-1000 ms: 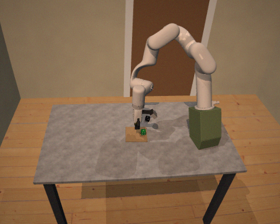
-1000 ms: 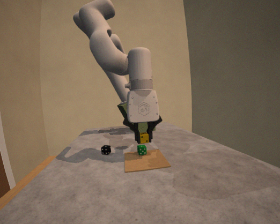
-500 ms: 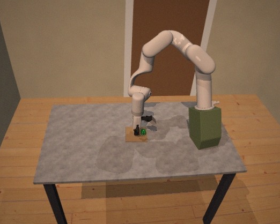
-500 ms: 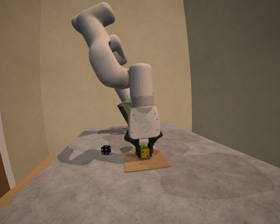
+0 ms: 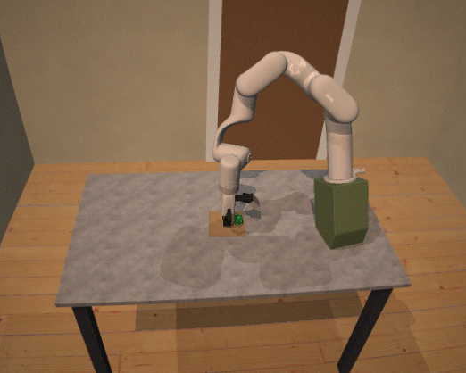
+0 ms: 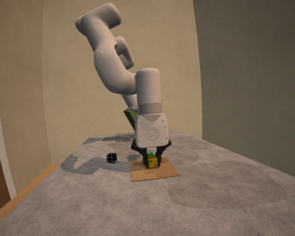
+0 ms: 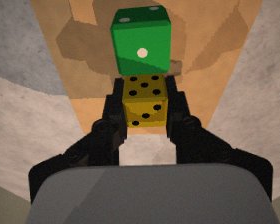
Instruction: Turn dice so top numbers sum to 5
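My hand is 1 cm above the yellow die. The rest, counted from my hand: tan mat: 3 cm below; green die: 5 cm behind, 1 cm below; black die: 13 cm to the right, 10 cm behind, 1 cm below.
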